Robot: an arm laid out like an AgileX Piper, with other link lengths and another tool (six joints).
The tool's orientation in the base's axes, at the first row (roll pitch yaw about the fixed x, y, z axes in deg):
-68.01, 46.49, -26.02
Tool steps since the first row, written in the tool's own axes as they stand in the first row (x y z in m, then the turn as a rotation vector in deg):
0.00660, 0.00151, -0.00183, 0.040, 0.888, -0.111
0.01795, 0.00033, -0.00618, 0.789, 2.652, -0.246
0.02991, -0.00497, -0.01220, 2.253, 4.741, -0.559
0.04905, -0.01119, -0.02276, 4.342, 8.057, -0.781
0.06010, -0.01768, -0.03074, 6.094, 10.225, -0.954
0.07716, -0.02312, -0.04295, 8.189, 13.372, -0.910
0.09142, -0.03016, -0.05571, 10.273, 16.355, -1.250
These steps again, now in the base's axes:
0.00223, -0.00235, -0.00622, -0.438, 0.469, -0.625
0.00694, -0.00963, -0.01482, -0.839, 1.261, -2.329
0.01275, -0.02088, -0.02166, -1.056, 1.914, -4.805
0.02046, -0.03813, -0.03430, -1.368, 3.219, -8.494
0.02496, -0.05127, -0.04023, -1.350, 3.935, -11.193
0.02996, -0.06858, -0.05227, -1.410, 5.321, -14.710
0.03358, -0.08644, -0.06141, -1.655, 6.333, -18.214

